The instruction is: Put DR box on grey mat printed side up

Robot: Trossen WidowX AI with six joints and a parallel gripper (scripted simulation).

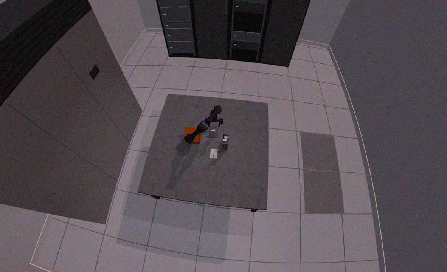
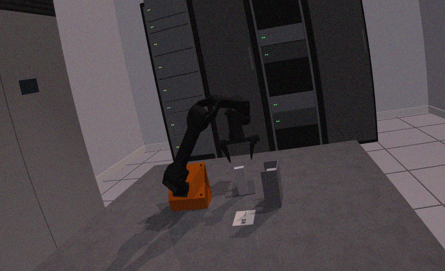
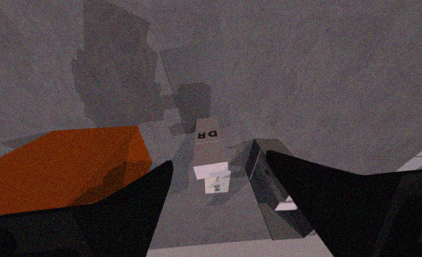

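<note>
The white box lies 30 mm to the right of my gripper tip and 80 mm below it. Round my gripper tip: grey mat 20 mm behind, 20 mm to the left, 140 mm below.
</note>
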